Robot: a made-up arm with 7 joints.
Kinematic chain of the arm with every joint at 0, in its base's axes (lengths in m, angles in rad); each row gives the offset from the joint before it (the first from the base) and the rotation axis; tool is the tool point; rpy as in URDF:
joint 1: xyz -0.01 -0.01 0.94 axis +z
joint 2: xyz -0.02 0 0 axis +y
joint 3: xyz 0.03 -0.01 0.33 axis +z
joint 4: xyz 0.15 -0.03 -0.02 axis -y
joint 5: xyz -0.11 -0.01 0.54 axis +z
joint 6: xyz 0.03 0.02 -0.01 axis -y
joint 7: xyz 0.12 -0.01 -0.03 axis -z
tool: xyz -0.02 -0.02 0.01 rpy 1.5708 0 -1.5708
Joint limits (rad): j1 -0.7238..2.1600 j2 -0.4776..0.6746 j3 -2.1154..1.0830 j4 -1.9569..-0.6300 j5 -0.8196..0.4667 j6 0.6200..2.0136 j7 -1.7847..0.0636
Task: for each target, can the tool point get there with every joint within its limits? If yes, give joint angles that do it. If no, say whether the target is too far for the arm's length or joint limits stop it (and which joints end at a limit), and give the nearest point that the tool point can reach.
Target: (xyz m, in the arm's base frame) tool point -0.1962 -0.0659 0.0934
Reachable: no: joint limits stop it (at a limit: joint 1, joint 2, joint 4, joint 6, joint 7) | nearest point -0.4871 0.3134 0.5481 | short by 0.660 m
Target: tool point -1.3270 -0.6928 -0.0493
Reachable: no: too far | nearest point -0.7150 -0.3755 0.8237 | short by 1.112 m
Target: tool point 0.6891 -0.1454 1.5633
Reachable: yes | joints 1.0140 0.3929 -1.4056 -0.9332 -0.5533 0.8502 -1.3010
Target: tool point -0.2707 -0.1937 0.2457
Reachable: no: joint limits stop it (at a limit: joint 1, joint 2, joint 4, joint 6, joint 7) | nearest point -0.6056 0.1302 0.6172 | short by 0.596 m
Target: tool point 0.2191 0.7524 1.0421
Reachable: yes | joints 1.0696 0.2197 0.3734 -1.6437 -0.4150 0.7929 -0.3078
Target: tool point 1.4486 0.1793 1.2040
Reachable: no: too far | nearest point 0.9760 0.1180 1.1488 | short by 0.480 m
